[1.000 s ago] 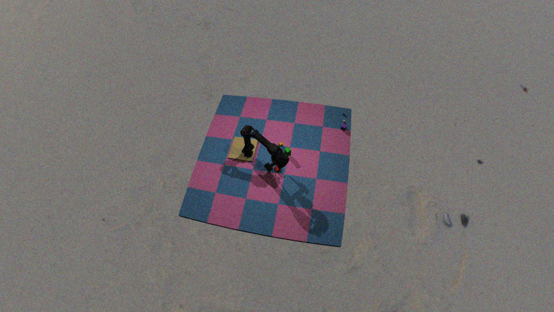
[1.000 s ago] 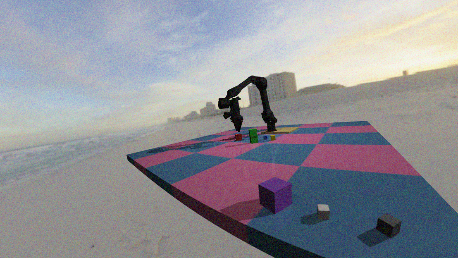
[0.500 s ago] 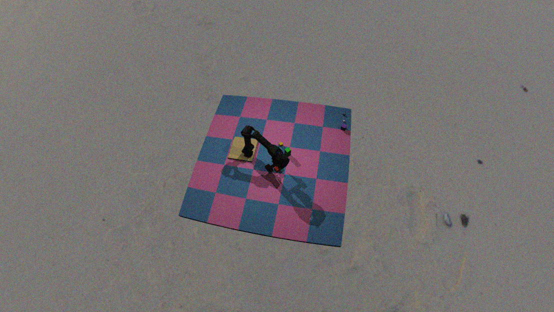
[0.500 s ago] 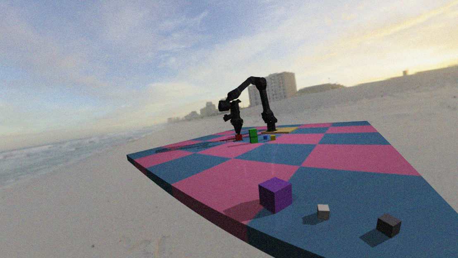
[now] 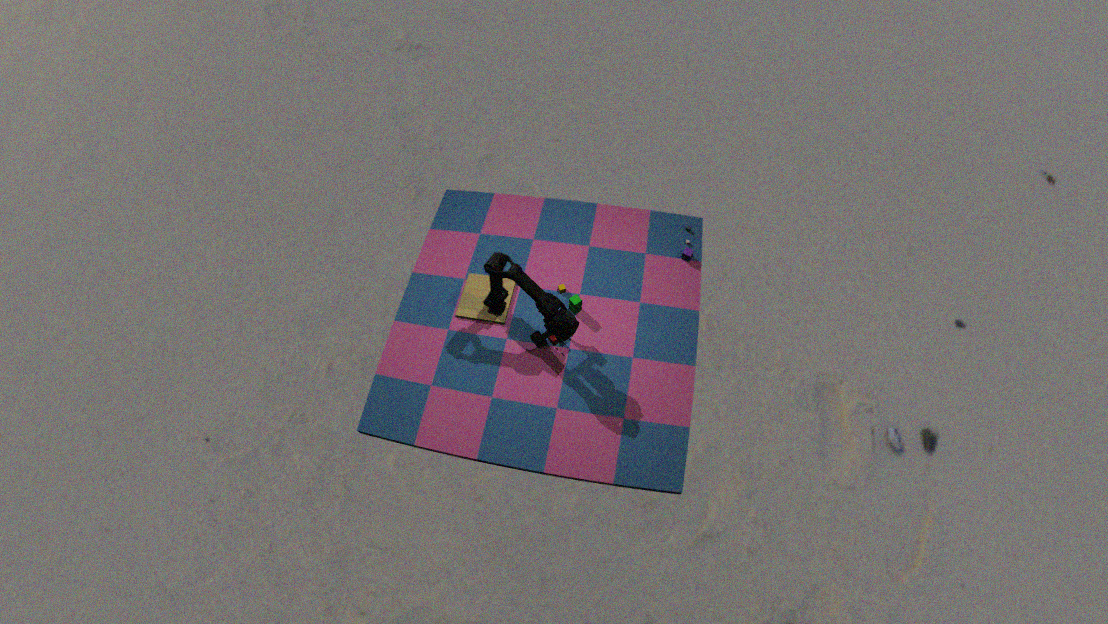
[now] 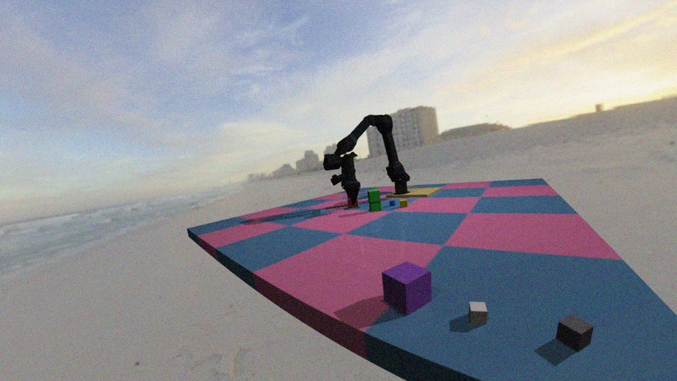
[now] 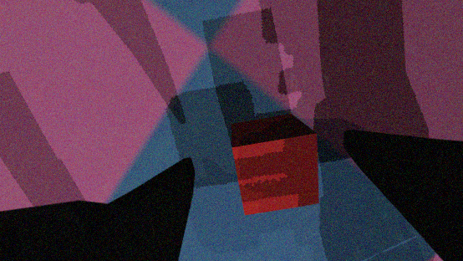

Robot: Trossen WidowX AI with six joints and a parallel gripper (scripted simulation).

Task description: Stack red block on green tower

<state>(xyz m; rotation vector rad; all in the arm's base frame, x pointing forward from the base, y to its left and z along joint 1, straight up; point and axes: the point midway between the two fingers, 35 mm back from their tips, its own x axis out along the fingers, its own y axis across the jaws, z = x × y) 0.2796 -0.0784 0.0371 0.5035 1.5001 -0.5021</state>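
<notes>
My gripper tip is right at the red block. The rest, counted from my gripper tip: yellow block 24 cm to the left, 4 cm behind; then purple cube 56 cm to the left, 46 cm ahead; then blue block 18 cm to the left, 6 cm behind, 1 cm below.
</notes>
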